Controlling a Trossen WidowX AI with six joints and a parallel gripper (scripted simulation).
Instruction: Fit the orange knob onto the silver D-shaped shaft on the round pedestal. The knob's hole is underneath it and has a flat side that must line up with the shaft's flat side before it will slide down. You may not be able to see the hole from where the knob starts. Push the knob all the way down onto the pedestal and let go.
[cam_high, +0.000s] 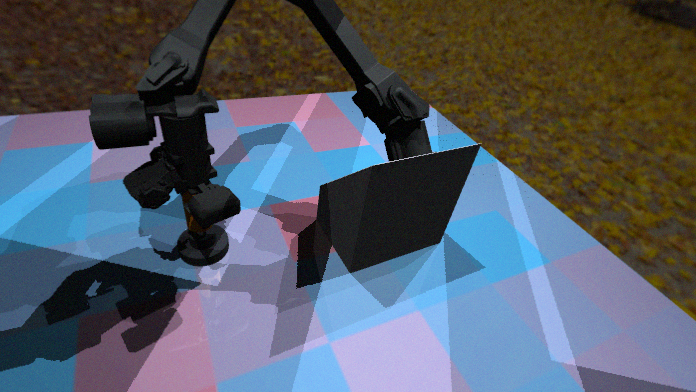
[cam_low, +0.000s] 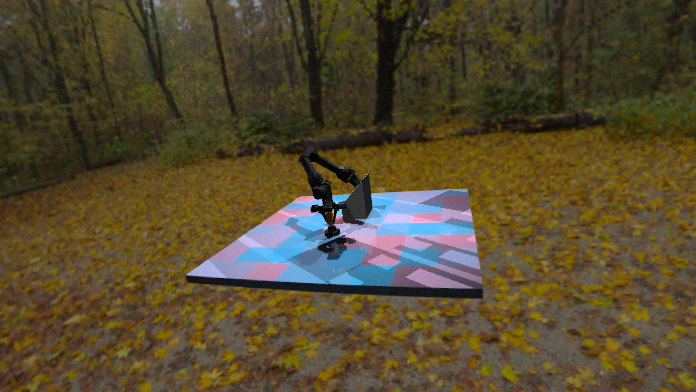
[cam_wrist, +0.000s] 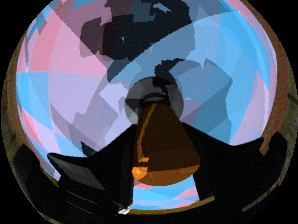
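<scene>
The orange knob is 4 cm above my gripper tip. Also, from my gripper tip: round pedestal 4 cm below.
</scene>
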